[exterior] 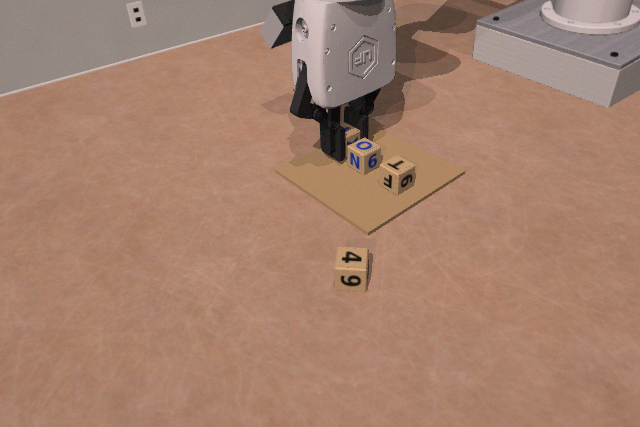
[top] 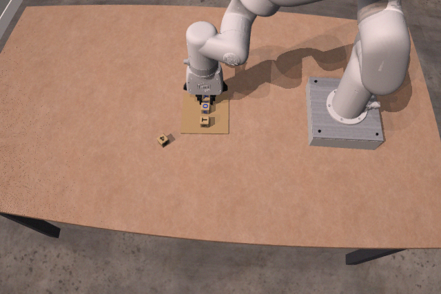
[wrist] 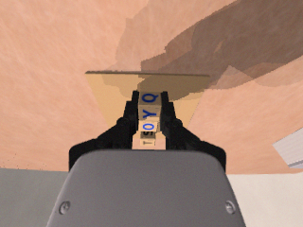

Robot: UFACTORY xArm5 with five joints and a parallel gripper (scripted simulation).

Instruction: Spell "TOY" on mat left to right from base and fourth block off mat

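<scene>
The O block is 3 cm to the left of my hand and 1 cm below it. From my hand the other things lie so: tan mat 4 cm to the left, 3 cm below; then T block 1 cm ahead, 8 cm to the left, 1 cm below.
</scene>
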